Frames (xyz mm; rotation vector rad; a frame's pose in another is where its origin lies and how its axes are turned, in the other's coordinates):
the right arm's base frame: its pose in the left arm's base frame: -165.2 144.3 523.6 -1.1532 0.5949 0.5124
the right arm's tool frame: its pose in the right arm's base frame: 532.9 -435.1 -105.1 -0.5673 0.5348 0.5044
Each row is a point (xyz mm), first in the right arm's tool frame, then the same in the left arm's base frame.
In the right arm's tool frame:
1: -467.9 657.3 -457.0
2: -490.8 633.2 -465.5
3: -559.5 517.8 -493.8
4: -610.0 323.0 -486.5
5: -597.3 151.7 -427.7
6: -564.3 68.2 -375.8
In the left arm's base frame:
1: -244.5 -372.7 897.8
2: -226.9 -367.4 926.8
3: -132.4 -347.7 1024.3
4: 42.1 -291.8 1107.9
5: 208.5 -219.2 1108.7
6: 295.7 -173.9 1075.6

